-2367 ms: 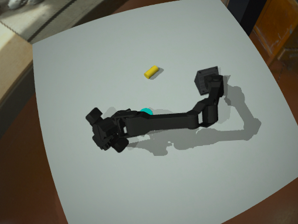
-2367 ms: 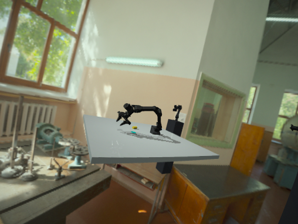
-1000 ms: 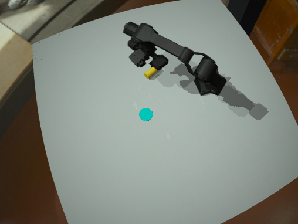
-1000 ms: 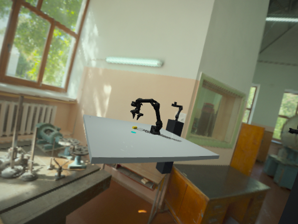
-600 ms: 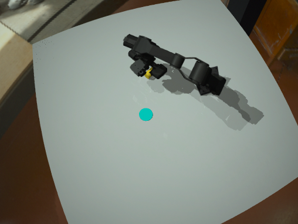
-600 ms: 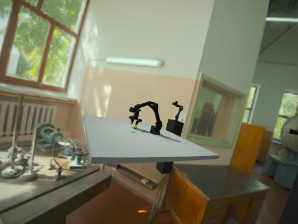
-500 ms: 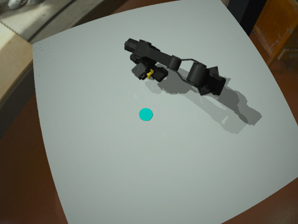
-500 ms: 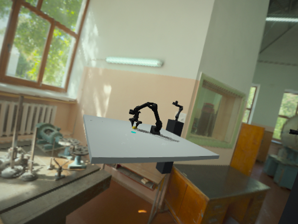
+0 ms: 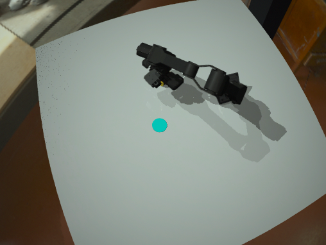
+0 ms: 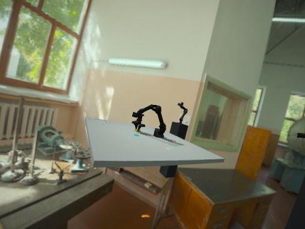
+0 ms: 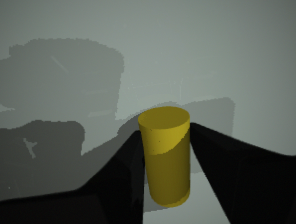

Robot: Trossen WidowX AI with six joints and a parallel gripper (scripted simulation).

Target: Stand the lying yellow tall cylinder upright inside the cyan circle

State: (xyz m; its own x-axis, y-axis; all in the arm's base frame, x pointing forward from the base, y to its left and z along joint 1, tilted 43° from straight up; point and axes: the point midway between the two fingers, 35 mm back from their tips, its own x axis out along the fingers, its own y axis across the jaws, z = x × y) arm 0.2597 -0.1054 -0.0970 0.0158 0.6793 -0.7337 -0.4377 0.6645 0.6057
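Now: the cyan circle 8 cm ahead of my gripper tip, 18 cm to the left of it and 2 cm below it. Also, from my gripper tip: yellow cylinder 2 cm behind, 1 cm to the right.
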